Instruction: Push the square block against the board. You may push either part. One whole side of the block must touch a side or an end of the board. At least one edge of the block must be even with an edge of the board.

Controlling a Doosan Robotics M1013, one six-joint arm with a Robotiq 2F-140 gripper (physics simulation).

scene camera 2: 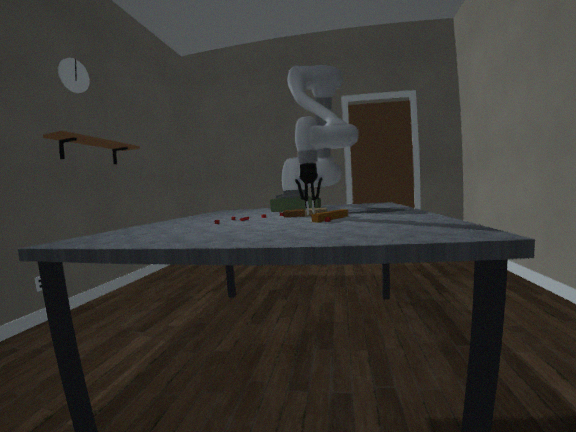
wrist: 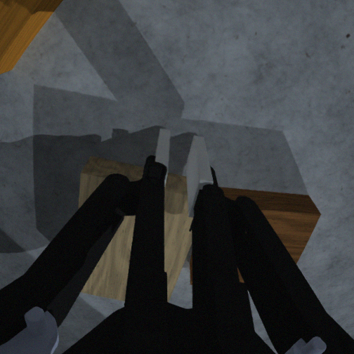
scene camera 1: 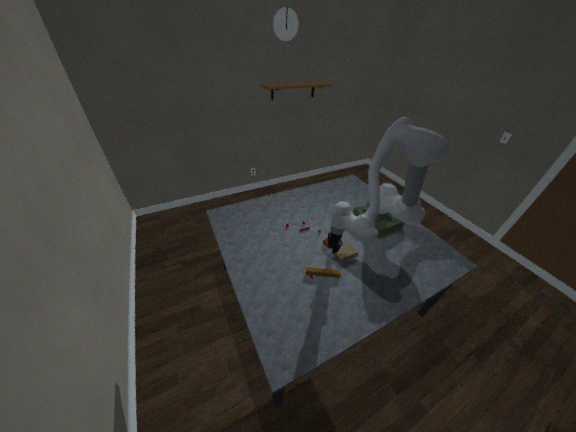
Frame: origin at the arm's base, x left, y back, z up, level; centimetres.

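Seen in the pictures: gripper, fingertip midpoint: (scene camera 2: 310, 214) (scene camera 1: 331, 255); arm's base, link origin: (scene camera 2: 294, 198).
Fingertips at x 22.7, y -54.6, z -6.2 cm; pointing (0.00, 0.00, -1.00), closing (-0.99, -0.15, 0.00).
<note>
Offsets run from my fingertips to a thing's top centre.
A pale wooden piece {dx +0.6, dy +10.7, dz +1.8 cm} (scene camera 1: 347, 252) (wrist: 105, 255) lies flat on the table. A darker brown wooden piece {dx -9.9, dy +6.6, dz +1.8 cm} (scene camera 1: 327, 243) (scene camera 2: 294, 213) (wrist: 287, 227) lies beside it, on the right in the wrist view. I cannot tell for sure which is the square block and which the board. My gripper (scene camera 1: 336, 249) (scene camera 2: 310, 209) (wrist: 178, 148) points down, nearly shut with a narrow empty gap between its tips. In the wrist view the tips overlap the pale piece's upper right part, near the brown piece. The fingers hide much of the facing sides. A strip of table shows between the pieces lower down.
A long orange-yellow beam {dx +11.1, dy -12.0, dz +2.0 cm} (scene camera 1: 323, 272) (scene camera 2: 330, 215) (wrist: 20, 30) lies nearer the table's front, with a small red piece {dx +11.0, dy -20.1, dz +0.5 cm} (scene camera 1: 311, 276) (scene camera 2: 328, 219) by it. Several small red pieces, one a short bar {dx -30.7, dy -6.6, dz +0.3 cm} (scene camera 1: 304, 229), lie left of the gripper. A green object (scene camera 1: 390, 228) (scene camera 2: 280, 204) is by the arm's base.
</note>
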